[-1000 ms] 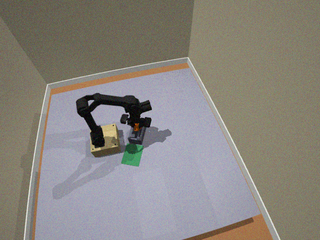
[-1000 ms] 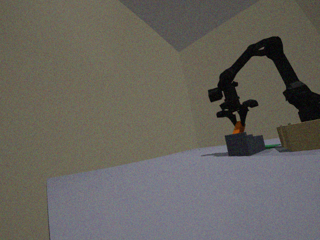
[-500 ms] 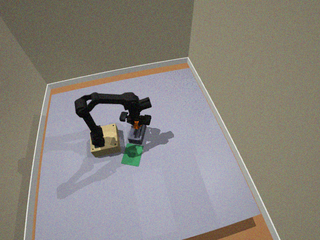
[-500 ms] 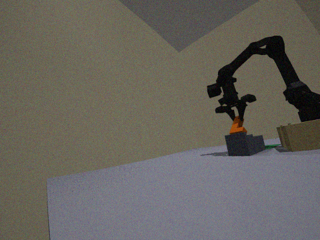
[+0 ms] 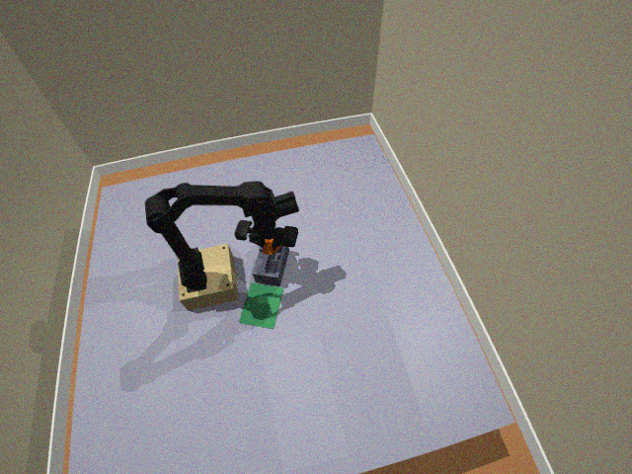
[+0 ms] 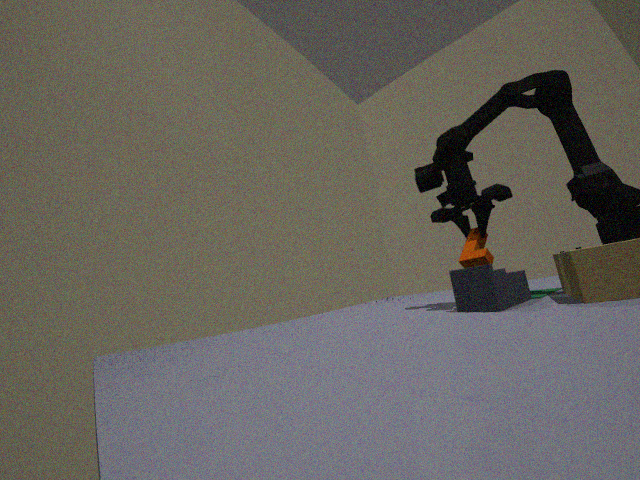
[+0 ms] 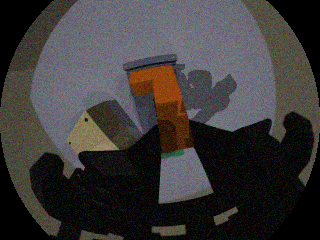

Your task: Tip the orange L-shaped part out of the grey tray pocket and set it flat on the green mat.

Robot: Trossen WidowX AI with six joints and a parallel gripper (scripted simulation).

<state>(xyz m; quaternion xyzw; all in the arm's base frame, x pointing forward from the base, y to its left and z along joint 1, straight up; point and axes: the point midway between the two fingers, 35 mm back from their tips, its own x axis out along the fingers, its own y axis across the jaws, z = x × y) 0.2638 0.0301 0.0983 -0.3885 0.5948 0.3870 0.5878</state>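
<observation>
Right now the green mat is 7 cm behind my gripper tip, 12 cm to the right of it and 17 cm below it. From my gripper tip the other things lie so: orange L-shaped part 4 cm to the left, 3 cm below.
</observation>
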